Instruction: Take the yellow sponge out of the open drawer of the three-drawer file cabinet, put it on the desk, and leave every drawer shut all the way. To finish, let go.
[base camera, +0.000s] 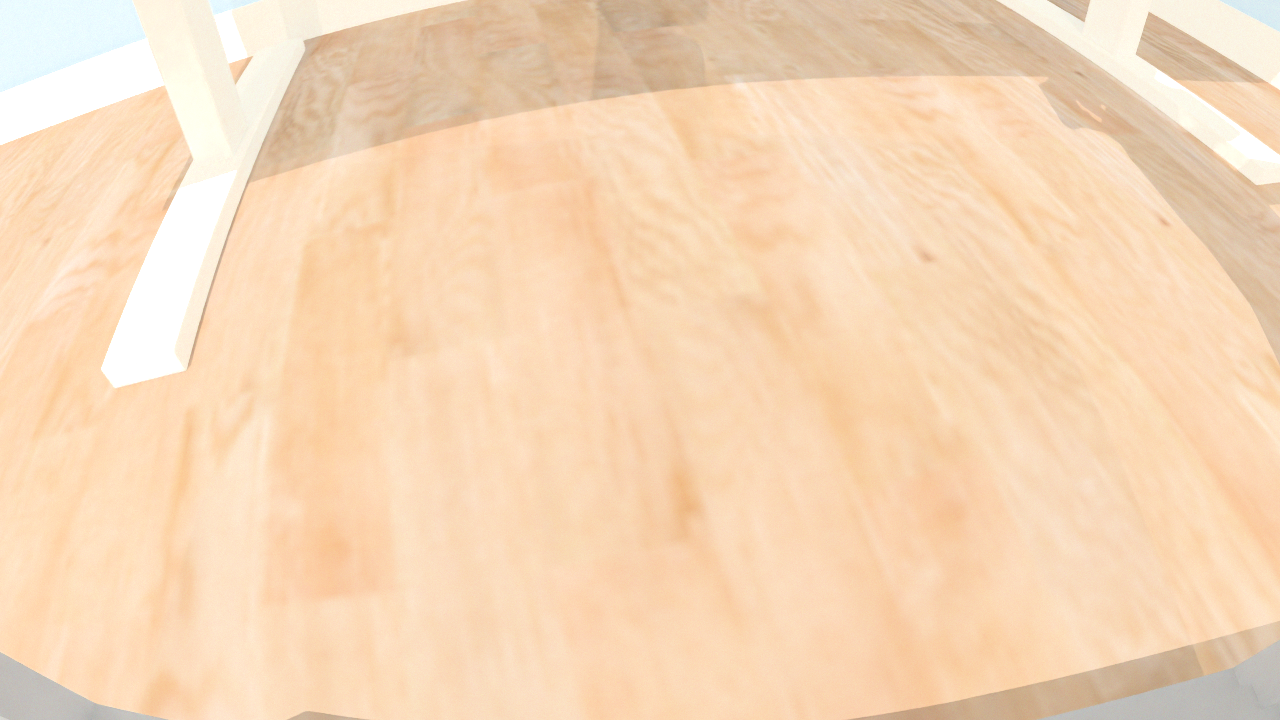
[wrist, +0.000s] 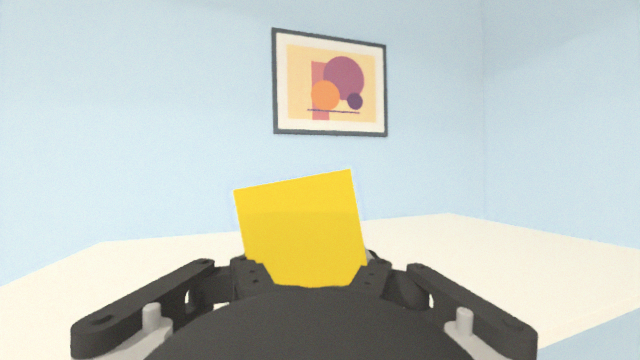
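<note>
The yellow sponge (wrist: 302, 230) stands up between the fingers in the wrist view, tilted a little. My gripper (wrist: 311, 254) is shut on it; the lower part of the sponge is hidden behind the gripper body. The pale cream desk top (wrist: 475, 255) spreads behind and to both sides of the gripper. Whether the sponge touches the desk cannot be told. In the base camera view, the desk's left leg and foot (base camera: 170, 277) and its right foot (base camera: 1199, 107) stand on the floor. The file cabinet and its drawers do not show in either view.
A framed picture (wrist: 330, 82) hangs on the light blue wall (wrist: 125, 125) behind the desk. A wall corner is at the right. The desk's near edge runs at the lower right of the wrist view. Shadows lie on the wooden floor (base camera: 626, 358) at the back and right.
</note>
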